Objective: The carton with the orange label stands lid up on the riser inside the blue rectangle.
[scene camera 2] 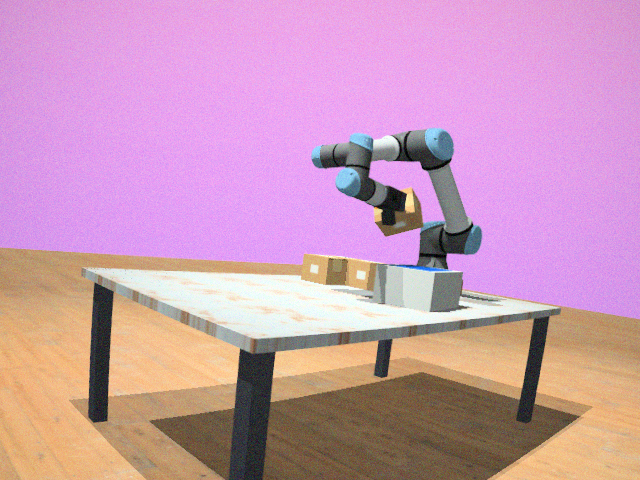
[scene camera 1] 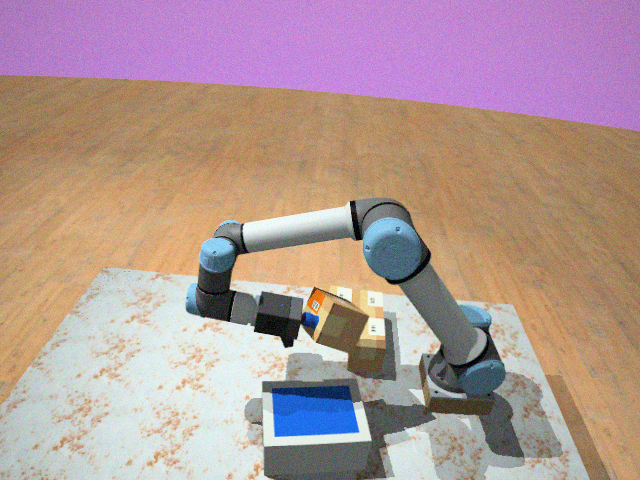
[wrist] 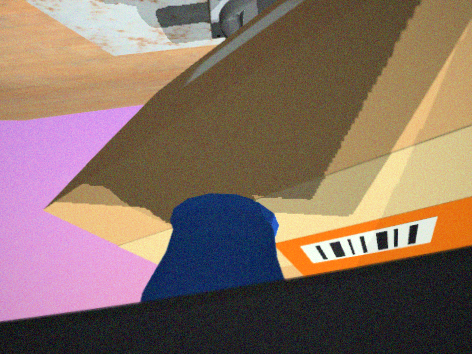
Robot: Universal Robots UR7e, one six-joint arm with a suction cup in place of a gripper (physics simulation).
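Seen in the pictures: hand at its tool point: point(scene camera 1: 319, 322) point(wrist: 216, 222); arm's base at its link origin: point(scene camera 1: 453, 375) point(wrist: 253, 10).
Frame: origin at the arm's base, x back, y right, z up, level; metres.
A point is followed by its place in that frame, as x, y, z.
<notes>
My suction gripper point(scene camera 1: 310, 319) point(wrist: 222, 215) is shut on the carton with the orange label point(scene camera 1: 338, 326) {-0.367, -0.131, 0.268} point(scene camera 2: 412, 218) {-0.392, -0.138, 0.217} point(wrist: 240, 130). The blue cup meets the taped face that bears the orange label, near one edge. In scene camera 2 the cup is hidden behind the black wrist housing. The carton hangs tilted in the air, with its labelled face turned sideways toward the cup. The pale grey riser point(scene camera 1: 316, 460) {-0.392, -0.307, -0.007} point(scene camera 2: 445, 292) {-0.407, -0.309, -0.006} stands on the table, apart from the carton. The blue rectangle point(scene camera 1: 315, 415) {-0.402, -0.225, 0.059} point(scene camera 2: 423, 268) {-0.416, -0.221, 0.059} lies on its top, with nothing standing on it.
Other brown cartons point(scene camera 1: 366, 356) point(scene camera 2: 316, 269) with white labels stand on the table point(scene camera 1: 129, 361) {-0.967, 0.007, -0.061} point(scene camera 2: 217, 304) {-1.130, -0.118, -0.061}, partly hidden behind the held carton in scene camera 1. The arm's base point(scene camera 1: 457, 404) {-0.001, -0.093, -0.022} is at the right of the table in scene camera 1.
</notes>
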